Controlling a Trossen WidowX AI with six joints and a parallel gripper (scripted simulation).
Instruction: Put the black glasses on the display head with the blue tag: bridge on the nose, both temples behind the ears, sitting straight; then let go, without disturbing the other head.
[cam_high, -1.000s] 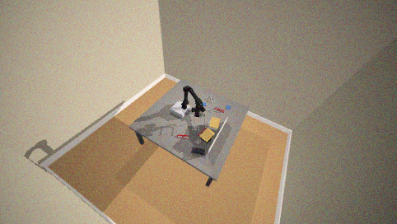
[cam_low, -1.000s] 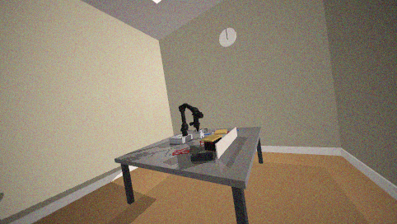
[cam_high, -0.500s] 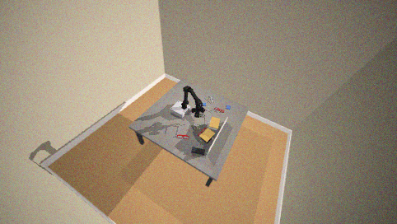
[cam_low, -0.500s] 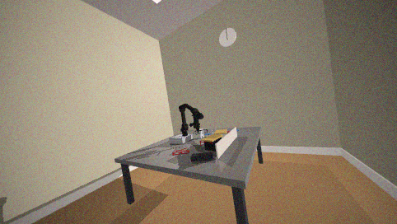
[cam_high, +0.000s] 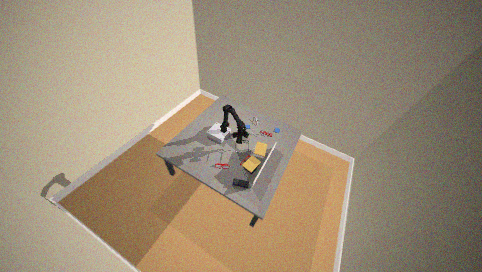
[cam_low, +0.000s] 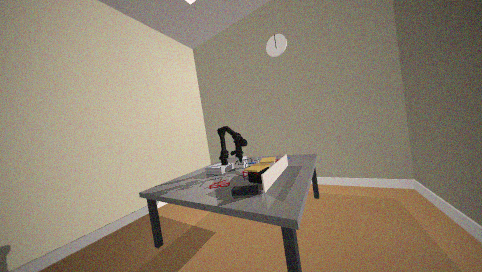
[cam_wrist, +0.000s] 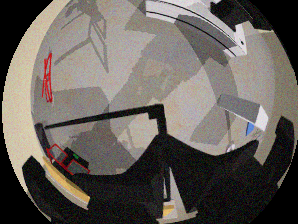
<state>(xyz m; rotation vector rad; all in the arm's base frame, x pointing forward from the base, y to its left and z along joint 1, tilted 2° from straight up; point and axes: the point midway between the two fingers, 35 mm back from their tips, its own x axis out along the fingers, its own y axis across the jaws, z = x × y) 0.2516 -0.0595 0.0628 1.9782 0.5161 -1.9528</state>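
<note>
Right now the white shape is 7 cm behind my gripper tip, 17 cm to the left of it and 4 cm below it. From my gripper tip the other things lie so: dark box 27 cm ahead, 40 cm to the right, 7 cm below; then white upright divider 38 cm ahead, 7 cm to the right, 4 cm below.
</note>
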